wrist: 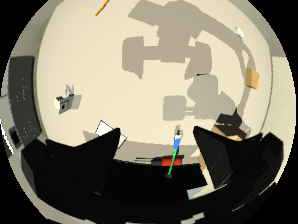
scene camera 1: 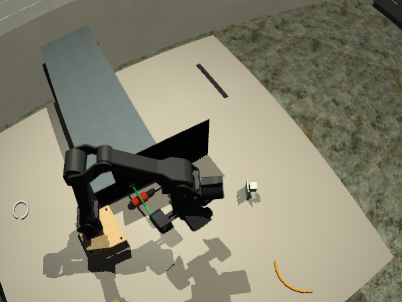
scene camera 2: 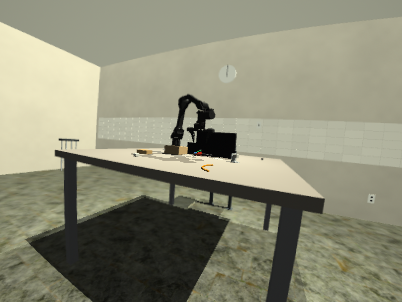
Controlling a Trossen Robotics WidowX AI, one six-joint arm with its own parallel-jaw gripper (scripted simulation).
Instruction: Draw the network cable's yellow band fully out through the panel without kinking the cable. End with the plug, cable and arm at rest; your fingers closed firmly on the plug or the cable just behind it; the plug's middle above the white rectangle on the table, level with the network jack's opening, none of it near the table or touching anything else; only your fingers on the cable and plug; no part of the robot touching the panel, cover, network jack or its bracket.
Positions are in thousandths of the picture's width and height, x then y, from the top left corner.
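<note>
My gripper (scene camera 1: 456, 724) is there for me to see, and the wrist view (wrist: 532, 587) has the gripper too. I can also see a long grey cover (scene camera 1: 240, 363).
</note>
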